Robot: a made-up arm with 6 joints. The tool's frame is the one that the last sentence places.
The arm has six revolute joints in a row. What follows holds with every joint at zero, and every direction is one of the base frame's.
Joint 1 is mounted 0.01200 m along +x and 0.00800 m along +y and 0.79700 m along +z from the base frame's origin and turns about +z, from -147.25 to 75.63 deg.
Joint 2 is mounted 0.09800 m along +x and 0.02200 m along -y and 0.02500 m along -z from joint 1 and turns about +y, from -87.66 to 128.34 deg.
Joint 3 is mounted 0.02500 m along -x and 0.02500 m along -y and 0.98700 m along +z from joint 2 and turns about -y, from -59.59 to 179.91 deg.
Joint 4 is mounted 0.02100 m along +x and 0.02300 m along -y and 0.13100 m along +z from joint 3 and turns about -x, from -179.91 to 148.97 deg.
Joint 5 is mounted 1.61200 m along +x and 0.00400 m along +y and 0.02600 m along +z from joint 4 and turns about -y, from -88.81 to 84.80 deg.
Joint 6 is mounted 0.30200 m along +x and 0.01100 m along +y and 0.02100 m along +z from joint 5 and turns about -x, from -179.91 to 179.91 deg.
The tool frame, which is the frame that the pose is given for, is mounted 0.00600 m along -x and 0.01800 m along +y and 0.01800 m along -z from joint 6; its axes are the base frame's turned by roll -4.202, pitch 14.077 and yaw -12.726 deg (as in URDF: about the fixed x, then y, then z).
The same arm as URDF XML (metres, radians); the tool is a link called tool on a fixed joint. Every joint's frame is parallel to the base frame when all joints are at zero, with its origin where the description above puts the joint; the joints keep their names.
<robot name="arm">
  <link name="base"/>
  <link name="link1"/>
  <link name="link2"/>
  <link name="link3"/>
  <link name="link4"/>
  <link name="link5"/>
  <link name="link6"/>
  <link name="tool"/>
  <joint name="joint 1" type="revolute">
    <parent link="base"/>
    <child link="link1"/>
    <origin xyz="0.012 0.008 0.797" rpy="0 0 0"/>
    <axis xyz="0 0 1"/>
    <limit lower="-2.57" upper="1.32"/>
  </joint>
  <joint name="joint 2" type="revolute">
    <parent link="link1"/>
    <child link="link2"/>
    <origin xyz="0.098 -0.022 -0.025" rpy="0 0 0"/>
    <axis xyz="0 1 0"/>
    <limit lower="-1.53" upper="2.24"/>
  </joint>
  <joint name="joint 3" type="revolute">
    <parent link="link2"/>
    <child link="link3"/>
    <origin xyz="-0.025 -0.025 0.987" rpy="0 0 0"/>
    <axis xyz="0 -1 0"/>
    <limit lower="-1.04" upper="3.14"/>
  </joint>
  <joint name="joint 4" type="revolute">
    <parent link="link3"/>
    <child link="link4"/>
    <origin xyz="0.021 -0.023 0.131" rpy="0 0 0"/>
    <axis xyz="-1 0 0"/>
    <limit lower="-3.14" upper="2.6"/>
  </joint>
  <joint name="joint 5" type="revolute">
    <parent link="link4"/>
    <child link="link5"/>
    <origin xyz="1.612 0.004 0.026" rpy="0 0 0"/>
    <axis xyz="0 -1 0"/>
    <limit lower="-1.55" upper="1.48"/>
  </joint>
  <joint name="joint 6" type="revolute">
    <parent link="link5"/>
    <child link="link6"/>
    <origin xyz="0.302 0.011 0.021" rpy="0 0 0"/>
    <axis xyz="-1 0 0"/>
    <limit lower="-3.14" upper="3.14"/>
  </joint>
  <joint name="tool_joint" type="fixed">
    <parent link="link6"/>
    <child link="tool"/>
    <origin xyz="-0.006 0.018 -0.018" rpy="-0.0733 0.2457 -0.2221"/>
  </joint>
</robot>

